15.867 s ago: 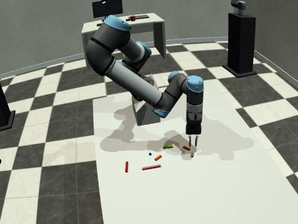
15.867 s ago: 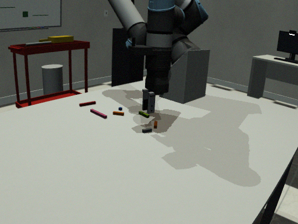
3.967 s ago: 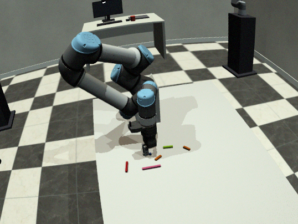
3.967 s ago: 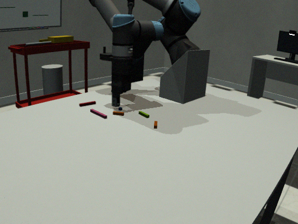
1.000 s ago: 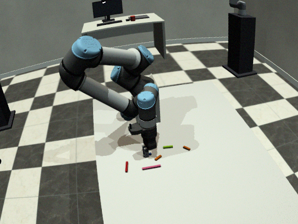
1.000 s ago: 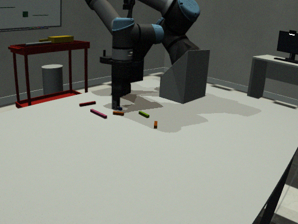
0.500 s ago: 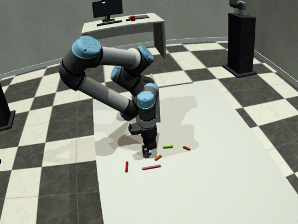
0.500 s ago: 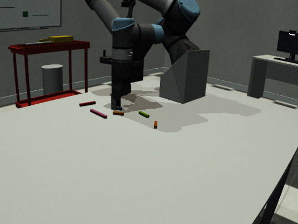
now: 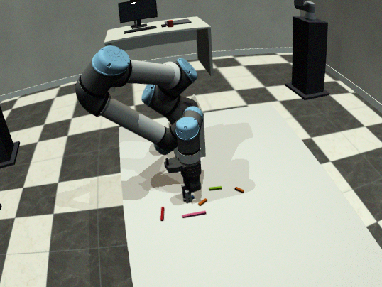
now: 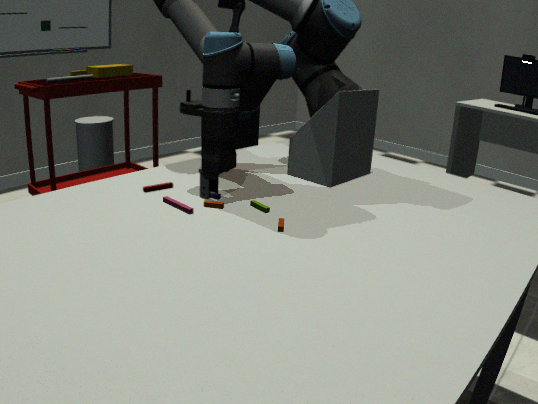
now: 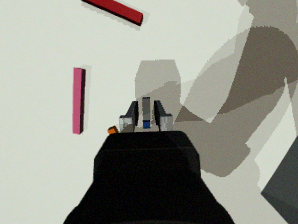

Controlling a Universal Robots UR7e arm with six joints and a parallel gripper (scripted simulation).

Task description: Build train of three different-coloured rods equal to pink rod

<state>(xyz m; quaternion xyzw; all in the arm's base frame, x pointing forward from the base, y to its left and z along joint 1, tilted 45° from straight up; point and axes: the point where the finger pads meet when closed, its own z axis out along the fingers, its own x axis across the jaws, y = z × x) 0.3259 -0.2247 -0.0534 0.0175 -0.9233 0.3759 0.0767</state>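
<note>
The grey rod is 1 cm below my hand. Round my hand: red rod: 4 cm ahead, 12 cm to the right, 1 cm below; then pink rod: 9 cm ahead, 1 cm below; then blue rod: 2 cm to the left, 1 cm below.
</note>
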